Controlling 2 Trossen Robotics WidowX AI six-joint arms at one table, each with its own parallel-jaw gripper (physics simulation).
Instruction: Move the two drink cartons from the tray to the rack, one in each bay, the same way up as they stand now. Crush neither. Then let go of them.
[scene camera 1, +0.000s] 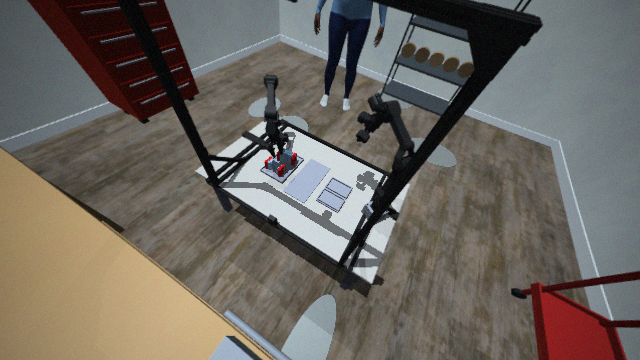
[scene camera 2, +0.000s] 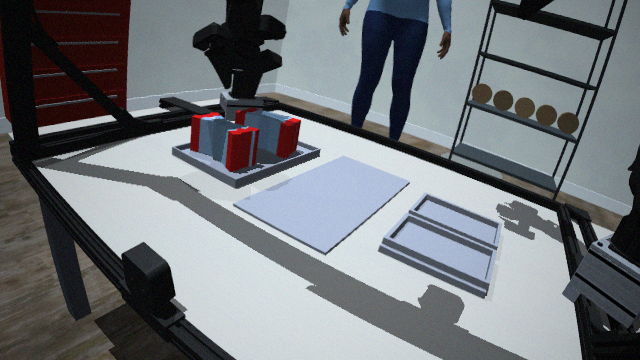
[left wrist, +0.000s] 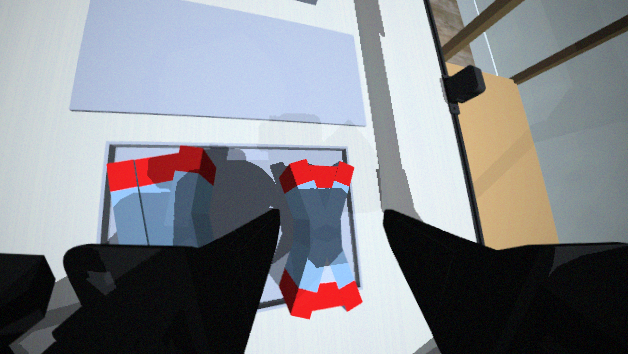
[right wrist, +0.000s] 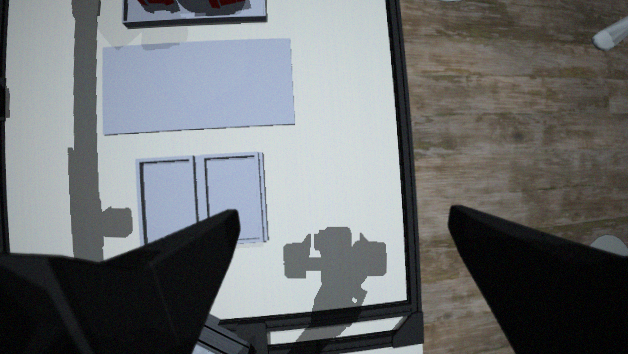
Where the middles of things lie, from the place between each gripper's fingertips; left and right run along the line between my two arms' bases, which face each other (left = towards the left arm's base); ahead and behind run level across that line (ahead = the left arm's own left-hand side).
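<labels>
My right hand is 21 cm past the grey mat (scene camera 2: 319, 208), 16 cm to the right of it and 37 cm above it. When I count from my right hand, the grey tray (scene camera 2: 267, 163) is 26 cm behind, 36 cm to the left and 36 cm below.
The grey tray is 50 mm ahead of my left hand, 10 mm to the left of it and 120 mm below it. Counted from my left hand as well, the grey mat is 90 mm ahead, 190 mm to the right and 130 mm below.
</labels>
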